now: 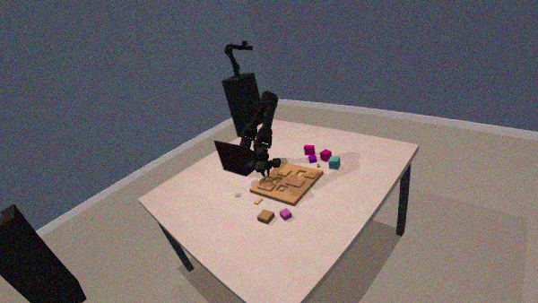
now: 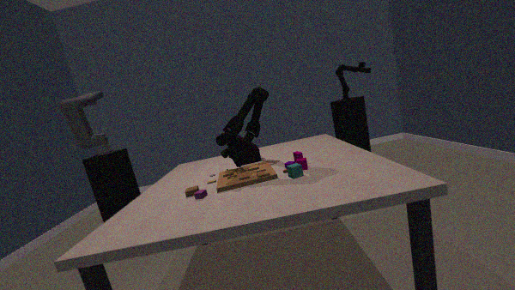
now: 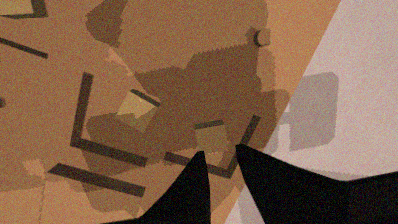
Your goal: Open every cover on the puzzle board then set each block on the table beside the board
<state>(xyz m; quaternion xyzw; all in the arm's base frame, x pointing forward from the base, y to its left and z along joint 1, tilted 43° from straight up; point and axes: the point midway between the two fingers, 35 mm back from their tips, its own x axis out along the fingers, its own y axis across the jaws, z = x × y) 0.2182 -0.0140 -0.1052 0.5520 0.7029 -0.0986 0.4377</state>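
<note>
My gripper tip is now 230 mm to the right of the small orange block, 200 mm short of it and 30 mm above it. From my gripper tip the other things lie so: magenta block: 320 mm to the left, 200 mm ahead, 10 mm below; tiny grey block: 170 mm to the right, 80 mm behind, 30 mm below; brown block: 250 mm to the right, 190 mm ahead, 20 mm below.
</note>
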